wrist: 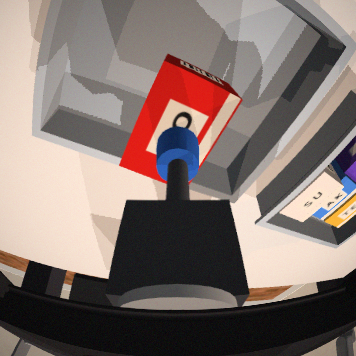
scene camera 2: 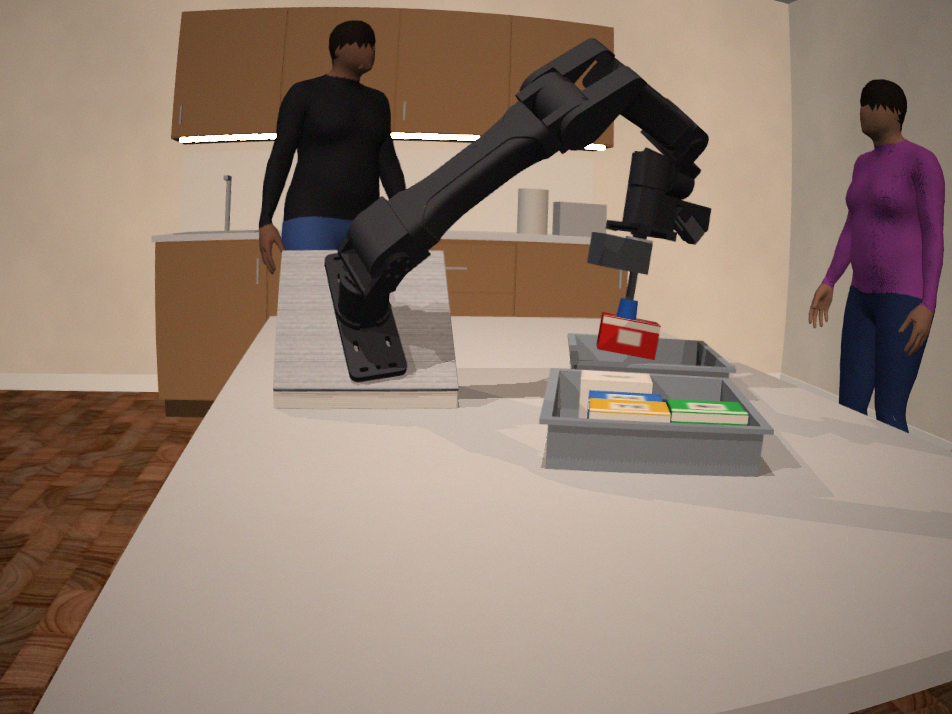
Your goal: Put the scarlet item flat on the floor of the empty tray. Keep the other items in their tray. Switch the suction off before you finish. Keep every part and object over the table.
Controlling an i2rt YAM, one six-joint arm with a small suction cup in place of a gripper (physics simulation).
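Frame: origin at the arm's base, x ahead, y up, z right, level; millimetres.
Where they show: hand, its tool point: (wrist: 177, 138) (scene camera 2: 624, 325); arm's base, origin of its link: (scene camera 2: 362, 313).
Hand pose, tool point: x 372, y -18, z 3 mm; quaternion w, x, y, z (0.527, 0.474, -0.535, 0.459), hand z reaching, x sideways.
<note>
Things, the pixels of their top centre, and the offset from my tool point. "*": a spot on its surface instead. Level surfaces: height alone.
- scarlet box, centre of its top: (wrist: 174, 142) (scene camera 2: 629, 314) dx +7, dy +15, dz -1 mm
- full grey tray, centre of its top: (scene camera 2: 650, 395) dx -113, dy -36, dz +267 mm
- white box, centre of its top: (scene camera 2: 616, 376) (wrist: 312, 199) dx -107, dy -34, dz +177 mm
- purple box, a spot on its surface: (wrist: 353, 169) * dx -68, dy -52, dz +243 mm
- white table, height of its surface: dy -86 mm
The scarlet box (scene camera 2: 629, 338) (wrist: 186, 90) hangs from my suction cup (scene camera 2: 627, 308) (wrist: 177, 152), slightly tilted in the scene view, above the empty tray. The empty grey tray (scene camera 2: 718, 369) (wrist: 80, 149) stands behind the other tray in the scene view; in the wrist view the box covers part of its near side. The full grey tray (scene camera 2: 653, 445) (wrist: 300, 234) holds a white box (scene camera 2: 615, 381) (wrist: 311, 196), a blue one (scene camera 2: 626, 396), a yellow one (scene camera 2: 628, 410) (wrist: 345, 214) and a green one (scene camera 2: 707, 411). A purple box (wrist: 353, 169) shows at the wrist view's right edge.
The arm's base (scene camera 2: 369, 338) is mounted on a sloped light block (scene camera 2: 430, 349) at the left of the trays on the white table (scene camera 2: 384, 553). Two people (scene camera 2: 338, 146) (scene camera 2: 892, 222) stand beyond the table, near kitchen cabinets.
</note>
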